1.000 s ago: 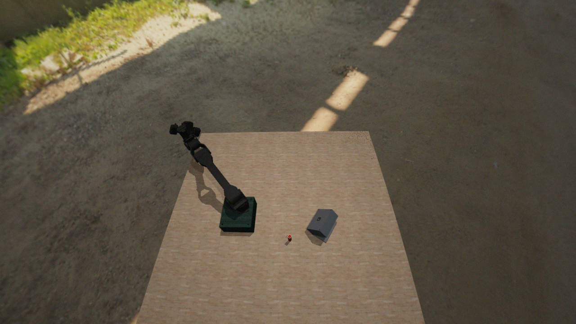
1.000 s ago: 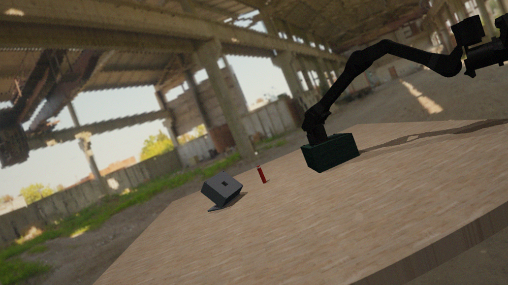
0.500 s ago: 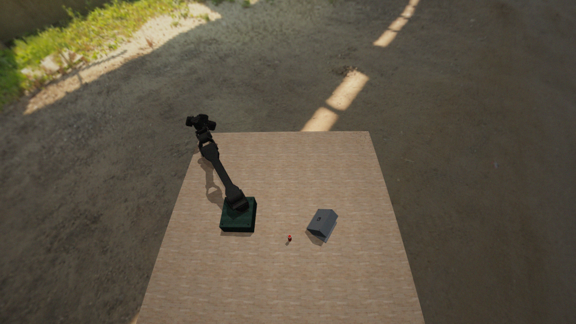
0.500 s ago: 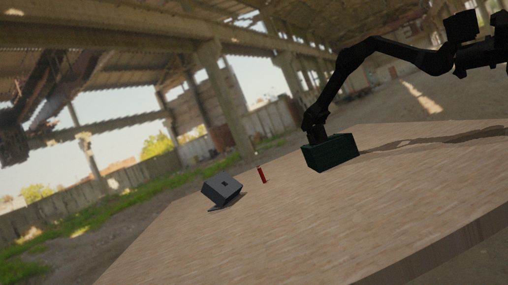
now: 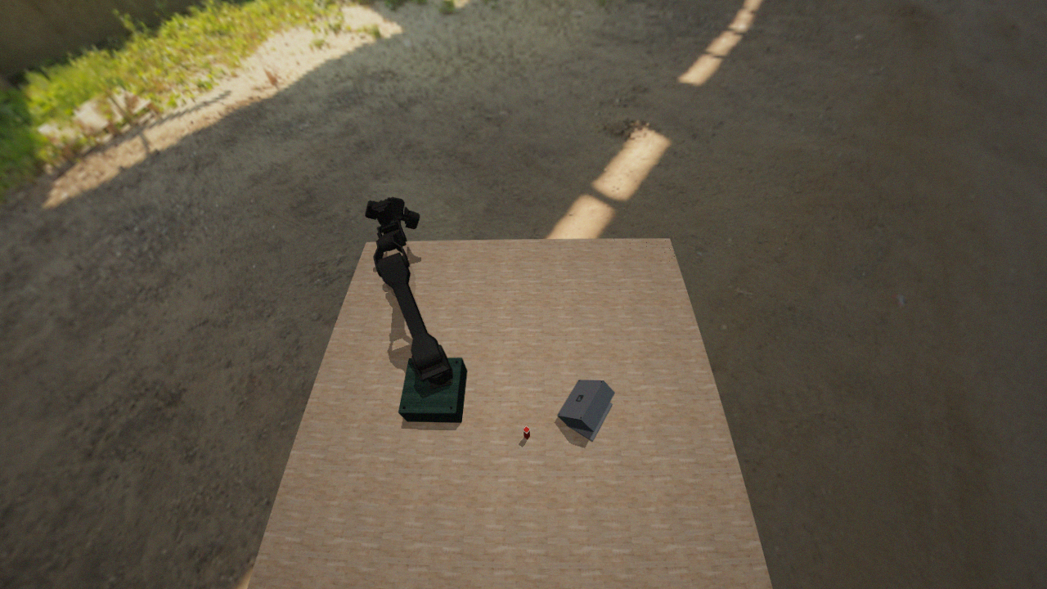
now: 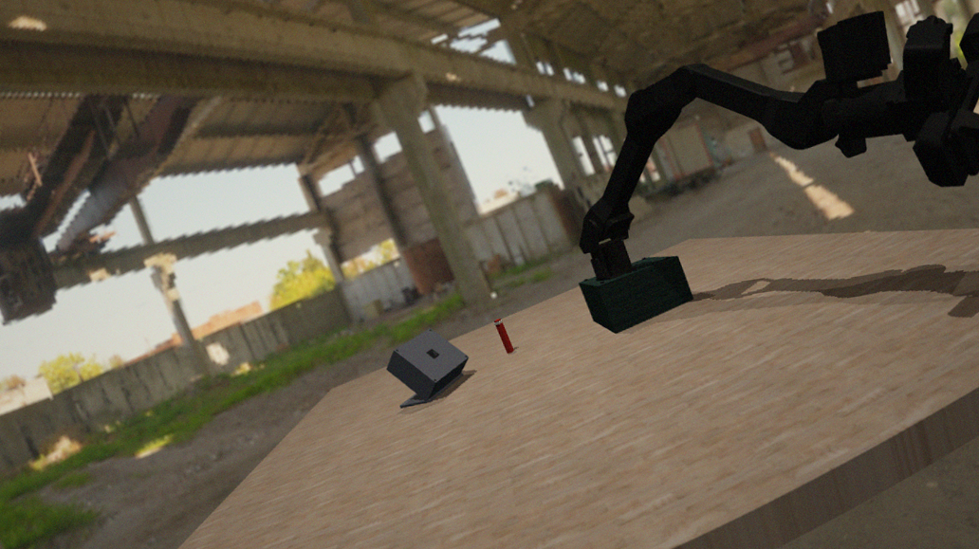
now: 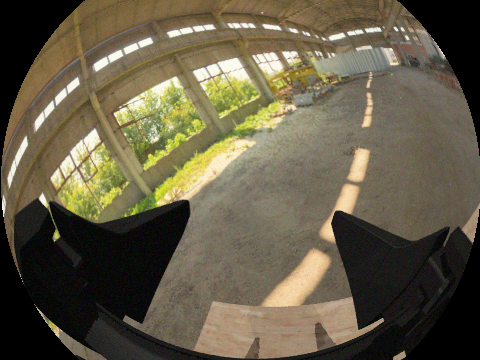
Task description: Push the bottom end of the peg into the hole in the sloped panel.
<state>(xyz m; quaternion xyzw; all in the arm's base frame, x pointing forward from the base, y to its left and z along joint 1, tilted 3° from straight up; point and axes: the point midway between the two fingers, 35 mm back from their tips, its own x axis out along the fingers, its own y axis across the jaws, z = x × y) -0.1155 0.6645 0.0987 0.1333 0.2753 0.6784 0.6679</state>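
Right now the red peg is 340 mm ahead of my gripper tip, 890 mm to the right of it and 140 mm below it. From my gripper tip the other things lie so: grey sloped panel: 520 mm ahead, 850 mm to the right, 130 mm below.
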